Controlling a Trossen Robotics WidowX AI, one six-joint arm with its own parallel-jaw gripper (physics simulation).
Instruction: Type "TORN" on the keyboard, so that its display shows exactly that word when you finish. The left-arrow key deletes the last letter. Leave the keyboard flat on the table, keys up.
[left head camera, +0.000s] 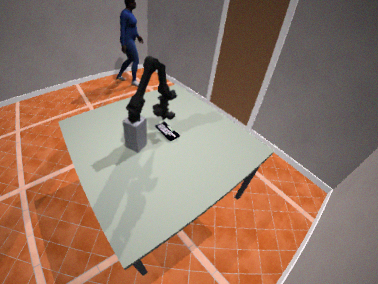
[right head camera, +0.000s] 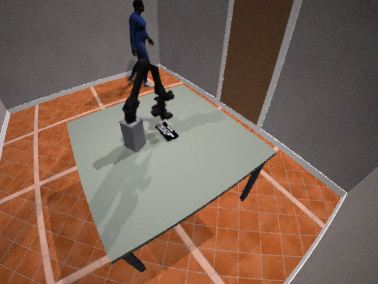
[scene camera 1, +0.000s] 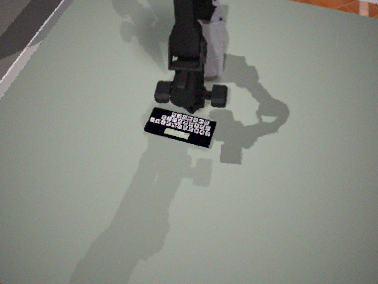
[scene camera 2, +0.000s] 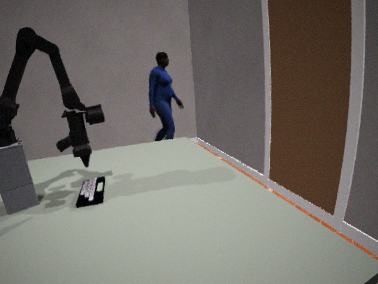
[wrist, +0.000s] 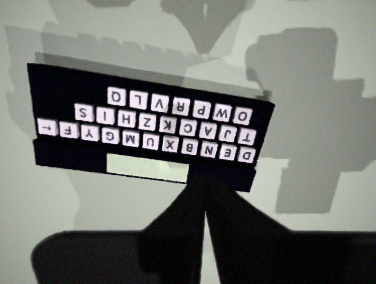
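Observation:
The black keyboard (left head camera: 167, 131) (right head camera: 166, 131) (scene camera 1: 180, 124) (scene camera 2: 91, 192) (wrist: 150, 134) lies flat on the table, keys up. In the wrist view its letters appear upside down: the T key (wrist: 246, 136) and O key (wrist: 242, 116) are near the right end, the R key (wrist: 181, 105) is in the top row, the N key (wrist: 209, 150) in the bottom row. The left-arrow key (wrist: 47, 127) is at the left end. The pale display (wrist: 147, 168) shows no readable letters. My gripper (scene camera 2: 86, 165) (wrist: 203, 180) is shut and empty, its tips above the keyboard, apart from it.
The grey base block (left head camera: 135, 134) (right head camera: 133, 134) (scene camera 2: 17, 180) of the arm stands beside the keyboard. The pale green table (left head camera: 175, 175) (right head camera: 170, 175) (scene camera 1: 275, 225) (scene camera 2: 200, 225) bears shadows of the arm. A person in blue (left head camera: 129, 35) (right head camera: 139, 30) (scene camera 2: 161, 95) is beyond the table.

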